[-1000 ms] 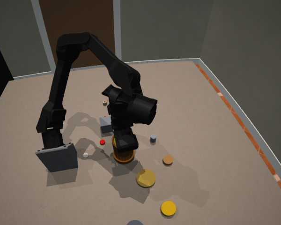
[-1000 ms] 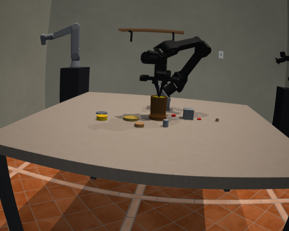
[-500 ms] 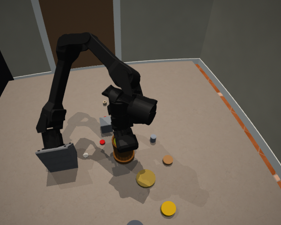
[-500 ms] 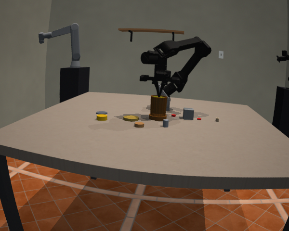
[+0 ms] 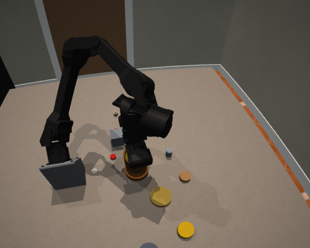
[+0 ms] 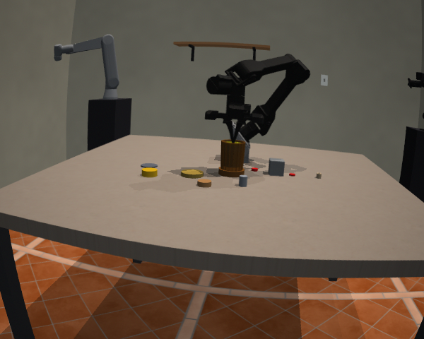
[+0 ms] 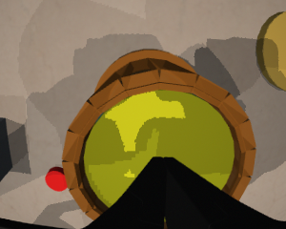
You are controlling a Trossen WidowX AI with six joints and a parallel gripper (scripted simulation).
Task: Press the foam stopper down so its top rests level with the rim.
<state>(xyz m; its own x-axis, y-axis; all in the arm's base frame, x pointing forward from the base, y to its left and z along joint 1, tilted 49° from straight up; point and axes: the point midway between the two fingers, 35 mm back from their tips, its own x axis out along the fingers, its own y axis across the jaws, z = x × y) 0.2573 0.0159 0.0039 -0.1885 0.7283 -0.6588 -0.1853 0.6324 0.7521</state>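
My gripper is now 50 mm above the foam stopper. Also, from my hand: small grey cylinder (130 mm ahead, 120 mm below, 60 mm to the left); olive disc (130 mm below, 110 mm to the right, 80 mm ahead); red button (130 mm below, 90 mm behind, 60 mm to the left).
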